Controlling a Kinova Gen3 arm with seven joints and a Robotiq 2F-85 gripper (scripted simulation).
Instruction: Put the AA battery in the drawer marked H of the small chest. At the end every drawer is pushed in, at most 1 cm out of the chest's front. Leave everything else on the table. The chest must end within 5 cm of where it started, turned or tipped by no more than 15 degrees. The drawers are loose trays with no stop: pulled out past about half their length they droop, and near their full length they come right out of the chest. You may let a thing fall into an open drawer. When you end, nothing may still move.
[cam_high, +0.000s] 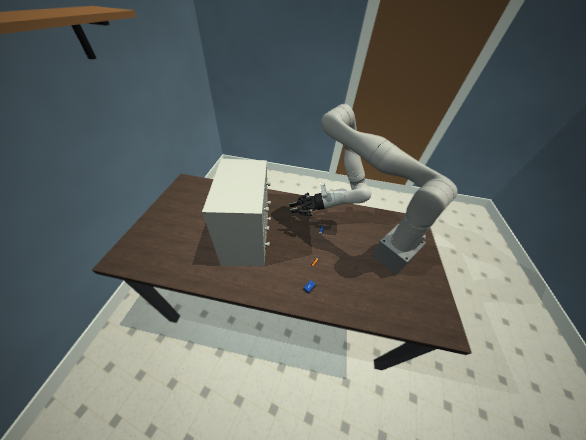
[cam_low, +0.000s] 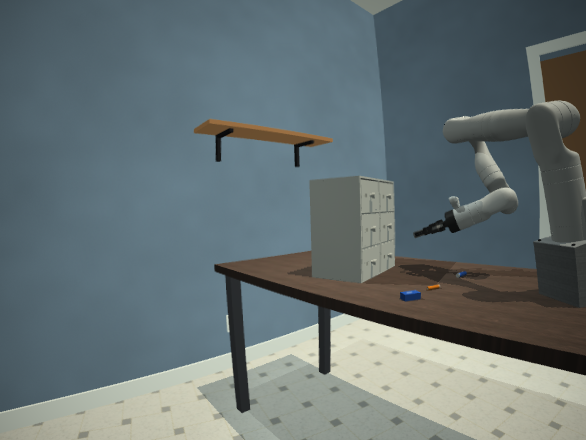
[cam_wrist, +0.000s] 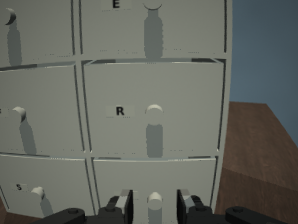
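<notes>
Now: hand 20 cm short of the drawer marked H, 4 cm to the right of it and 11 cm above it. The rest, counted from my hand: blue block: 13 cm behind, 30 cm to the left, 13 cm below; then orange AA battery: 14 cm behind, 19 cm to the left, 13 cm below.
</notes>
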